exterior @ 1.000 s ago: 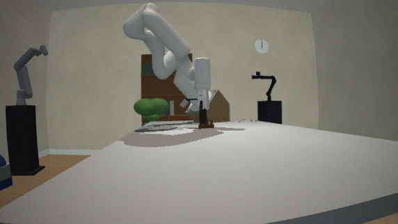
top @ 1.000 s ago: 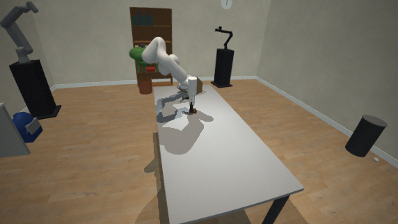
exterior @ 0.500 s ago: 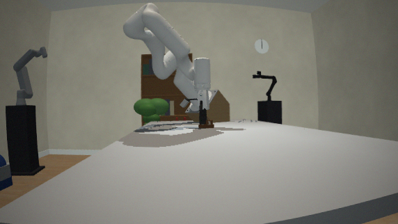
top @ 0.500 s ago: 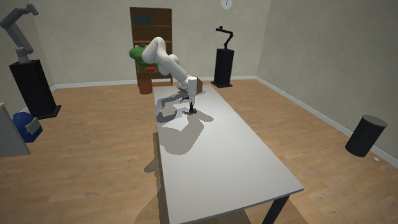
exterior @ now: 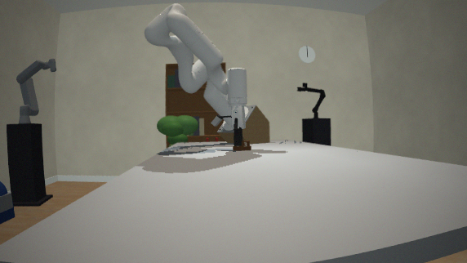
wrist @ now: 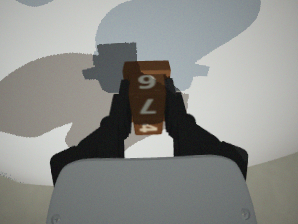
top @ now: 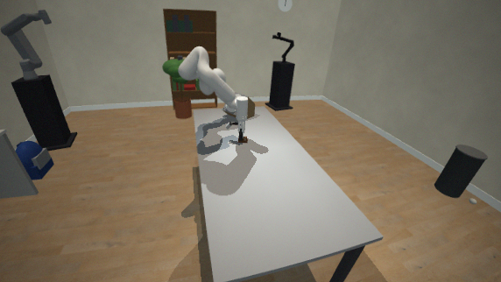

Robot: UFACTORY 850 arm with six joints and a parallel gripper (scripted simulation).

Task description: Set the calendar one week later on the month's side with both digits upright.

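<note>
Now: hand 10 mm above the brown cube. The rest, counted from my hand: tray 30 mm below, 20 mm to the left, 10 mm ahead.
</note>
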